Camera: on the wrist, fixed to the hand. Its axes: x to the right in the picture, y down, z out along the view.
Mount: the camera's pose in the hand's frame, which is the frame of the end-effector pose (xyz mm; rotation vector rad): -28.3 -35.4 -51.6 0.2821 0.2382 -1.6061
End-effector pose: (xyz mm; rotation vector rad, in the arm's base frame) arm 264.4 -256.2 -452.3 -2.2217 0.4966 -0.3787
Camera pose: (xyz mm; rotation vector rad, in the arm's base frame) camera 225.7 -255.6 -395.6 -1.8223 -1.2796 -1.3822
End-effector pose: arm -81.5 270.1 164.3 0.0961 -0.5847 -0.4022
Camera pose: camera -86.5 247.5 99.6 0.8994 -0.2065 -1.8285
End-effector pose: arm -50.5 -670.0 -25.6 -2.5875 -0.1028 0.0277
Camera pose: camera -79.0 -669.2 36.9 -1.5596 -1.7984 -0.7502
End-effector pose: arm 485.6 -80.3 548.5 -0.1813 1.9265 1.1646
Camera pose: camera 490.8 -148.4 556.1 -1.4116 1.3625 -0.2213
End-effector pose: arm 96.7 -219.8 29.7 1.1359 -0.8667 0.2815
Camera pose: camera 123.2 -183.5 -22.2 1.6765 0.4625 -0.8000
